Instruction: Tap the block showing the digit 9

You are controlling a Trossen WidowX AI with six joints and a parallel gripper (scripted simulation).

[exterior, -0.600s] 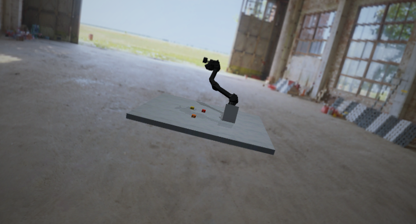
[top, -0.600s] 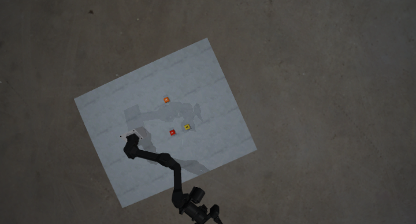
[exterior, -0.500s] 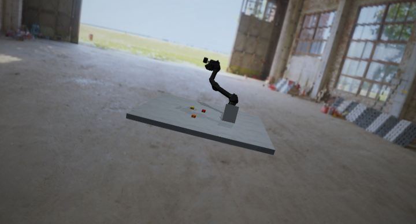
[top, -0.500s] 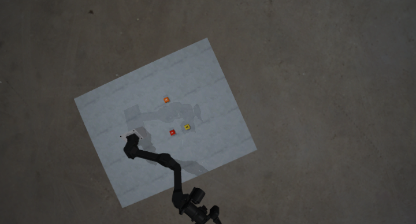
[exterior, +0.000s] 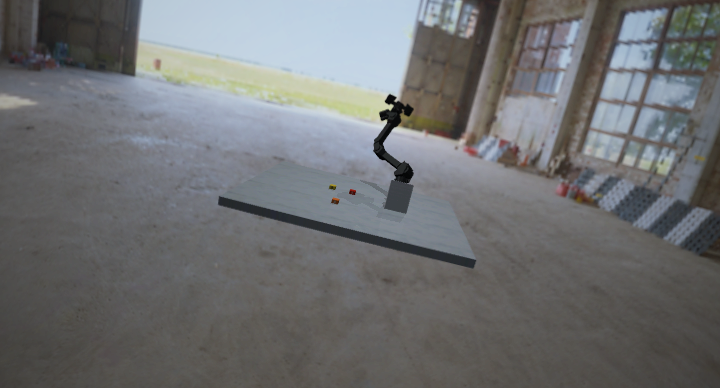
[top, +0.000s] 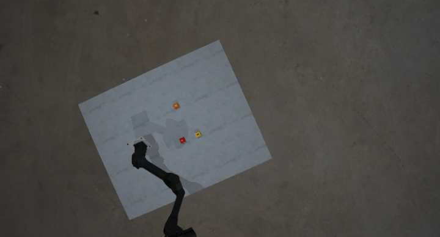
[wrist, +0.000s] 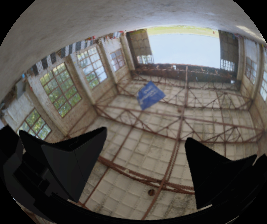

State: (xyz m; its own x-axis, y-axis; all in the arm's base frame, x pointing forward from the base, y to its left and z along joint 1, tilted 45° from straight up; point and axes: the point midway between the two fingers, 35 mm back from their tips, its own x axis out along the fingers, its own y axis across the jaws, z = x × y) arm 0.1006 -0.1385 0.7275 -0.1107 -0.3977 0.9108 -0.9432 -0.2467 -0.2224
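The orange block is 190 mm ahead of my gripper tip, 800 mm to the left of it and 530 mm below it. From my gripper tip the other things lie so: red block (140 mm ahead, 560 mm to the left, 530 mm below); then yellow block (250 mm ahead, 560 mm to the left, 530 mm below).
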